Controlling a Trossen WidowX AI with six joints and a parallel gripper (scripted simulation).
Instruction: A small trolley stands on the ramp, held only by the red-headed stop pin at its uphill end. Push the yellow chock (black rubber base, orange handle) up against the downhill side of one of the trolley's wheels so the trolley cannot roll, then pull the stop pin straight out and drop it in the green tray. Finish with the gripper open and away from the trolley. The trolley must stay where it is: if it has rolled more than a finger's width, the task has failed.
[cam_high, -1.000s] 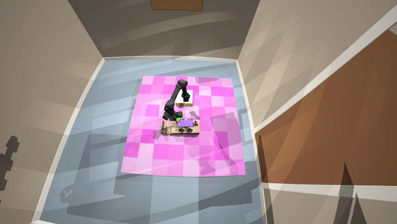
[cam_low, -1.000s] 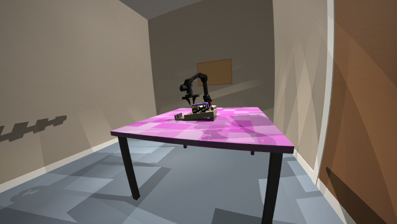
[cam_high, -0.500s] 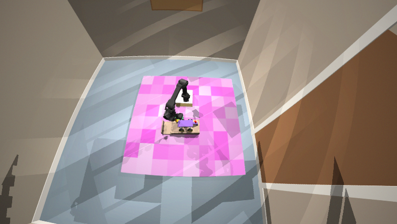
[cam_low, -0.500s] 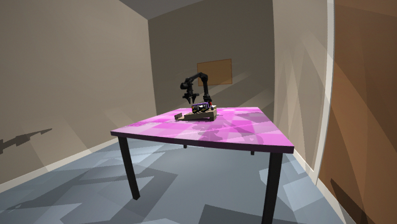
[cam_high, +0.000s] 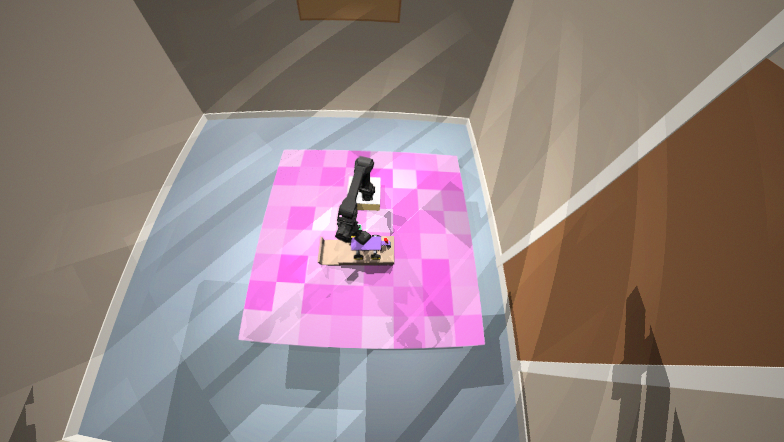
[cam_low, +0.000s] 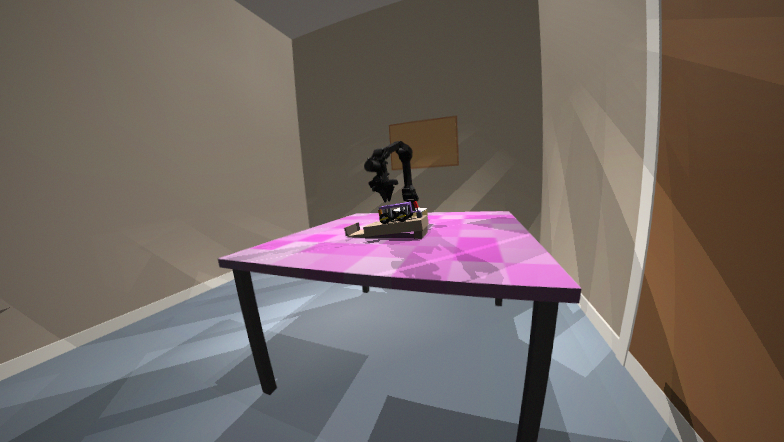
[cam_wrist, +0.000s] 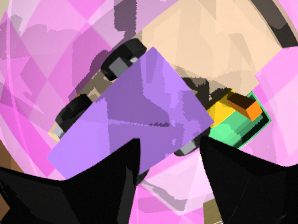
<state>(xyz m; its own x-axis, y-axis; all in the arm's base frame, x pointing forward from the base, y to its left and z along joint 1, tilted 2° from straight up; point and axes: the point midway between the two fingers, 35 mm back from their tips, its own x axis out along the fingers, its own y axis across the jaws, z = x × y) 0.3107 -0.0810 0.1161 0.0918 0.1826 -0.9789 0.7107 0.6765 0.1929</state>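
My gripper tip is 20 mm short of the red-headed stop pin, 160 mm to the right of it and 40 mm above it. Also, from my gripper tip: purple trolley (30 mm ahead, 50 mm to the left, 60 mm below); then ramp (20 mm ahead, 50 mm to the left, 120 mm below); then yellow chock (50 mm behind, 30 mm to the right, 90 mm below).
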